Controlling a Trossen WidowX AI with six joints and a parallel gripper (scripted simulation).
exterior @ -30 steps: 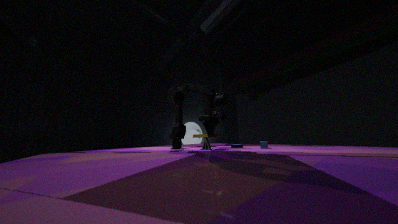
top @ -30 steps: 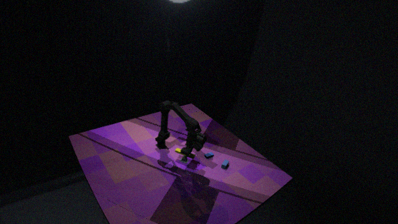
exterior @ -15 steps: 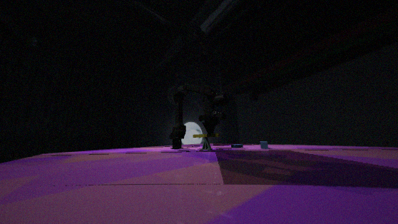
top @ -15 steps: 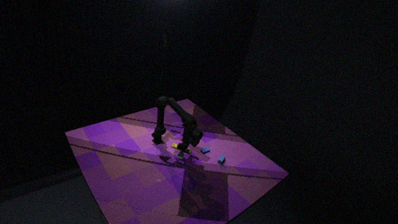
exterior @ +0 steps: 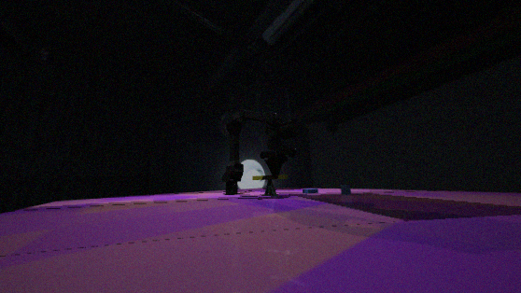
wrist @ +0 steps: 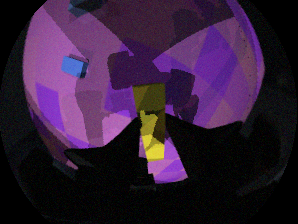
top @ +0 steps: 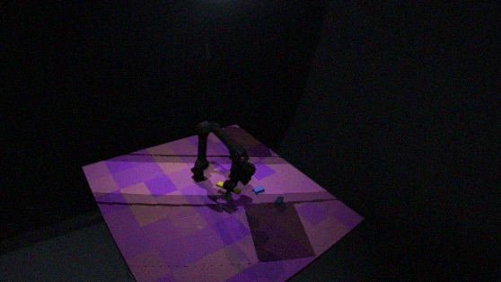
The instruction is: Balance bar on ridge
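My gripper tip is now 20 mm past the yellow bar and 10 mm to the left of it. The rest, counted from my gripper tip: ridge (20 mm behind, 10 mm to the right, 40 mm below).
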